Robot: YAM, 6 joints.
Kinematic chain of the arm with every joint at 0, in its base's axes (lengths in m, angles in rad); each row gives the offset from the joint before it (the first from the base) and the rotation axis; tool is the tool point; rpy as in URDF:
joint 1: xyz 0 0 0.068 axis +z
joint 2: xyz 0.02 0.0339 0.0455 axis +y
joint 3: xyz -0.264 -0.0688 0 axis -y
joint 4: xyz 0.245 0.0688 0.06 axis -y
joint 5: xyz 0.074 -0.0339 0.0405 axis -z
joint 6: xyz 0.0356 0 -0.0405 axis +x
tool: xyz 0 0 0 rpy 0 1.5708 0
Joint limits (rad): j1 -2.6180..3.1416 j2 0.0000..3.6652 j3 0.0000..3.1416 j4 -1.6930..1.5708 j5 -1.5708..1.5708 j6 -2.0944..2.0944
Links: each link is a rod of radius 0.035 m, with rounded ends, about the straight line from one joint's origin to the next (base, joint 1, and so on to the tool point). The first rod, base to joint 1, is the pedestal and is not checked.
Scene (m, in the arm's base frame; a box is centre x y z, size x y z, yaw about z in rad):
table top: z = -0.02
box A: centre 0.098 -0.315 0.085 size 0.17 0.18 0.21 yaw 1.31
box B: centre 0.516 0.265 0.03 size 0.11 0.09 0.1 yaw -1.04
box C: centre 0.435 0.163 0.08 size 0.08 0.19 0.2 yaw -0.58
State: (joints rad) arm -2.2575 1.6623 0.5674 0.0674 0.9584 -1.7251
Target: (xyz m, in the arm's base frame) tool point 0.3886 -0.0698 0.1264
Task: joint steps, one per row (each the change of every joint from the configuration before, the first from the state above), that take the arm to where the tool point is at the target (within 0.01 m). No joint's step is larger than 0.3 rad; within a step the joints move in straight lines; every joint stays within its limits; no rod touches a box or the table.
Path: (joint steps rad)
1: 0.0434 -0.1417 0.2377 0.1027 0.1439 -0.1231
2: 0.0435 -0.1417 0.2377 0.1028 0.1439 -0.1231
3: 0.0434 -0.1417 0.2377 0.1027 0.1440 -0.1231
4: 0.2873 0.1069 -0.0334 -0.0237 -0.0907 0.0528
5: 0.2874 0.1069 -0.0334 -0.0237 -0.0906 0.0527
6: 0.2873 0.1069 -0.0333 -0.0238 -0.0907 0.0528
7: 0.2873 0.1068 -0.0334 -0.0237 -0.0906 0.0527
8: 0.2874 0.1069 -0.0334 -0.0237 -0.0907 0.0528
9: 0.2873 0.1069 -0.0333 -0.0238 -0.0906 0.0527
10: 0.2873 0.1069 -0.0334 -0.0237 -0.0907 0.0528

